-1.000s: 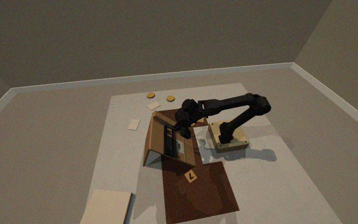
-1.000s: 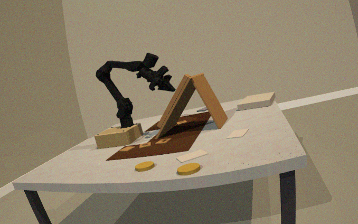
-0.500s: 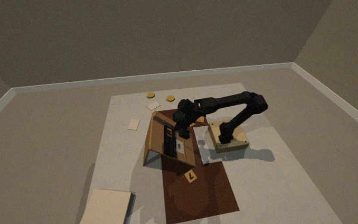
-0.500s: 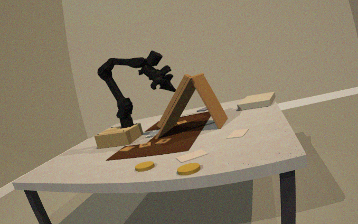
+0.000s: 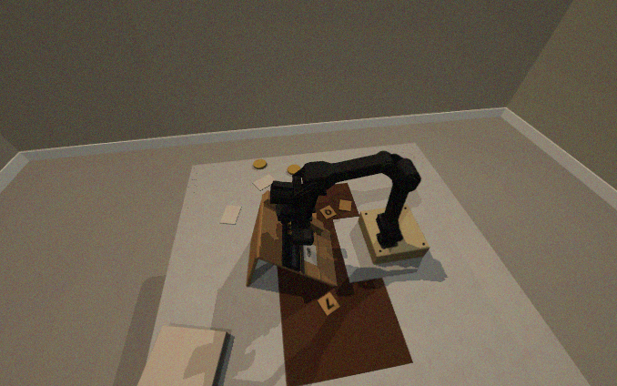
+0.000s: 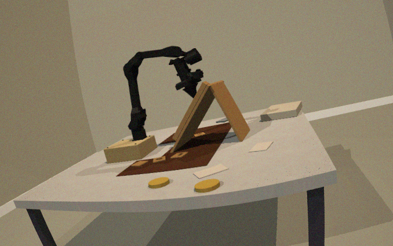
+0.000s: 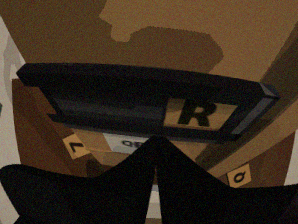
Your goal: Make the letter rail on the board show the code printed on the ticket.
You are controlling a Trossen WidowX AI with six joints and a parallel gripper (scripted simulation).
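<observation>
My gripper tip is now 30 mm past the white ticket, 30 mm to the right of it and 90 mm above it. Round my gripper tip: flat beige box (400 mm ahead, 320 mm to the left, 180 mm below); then brown mat (140 mm behind, 200 mm below).
</observation>
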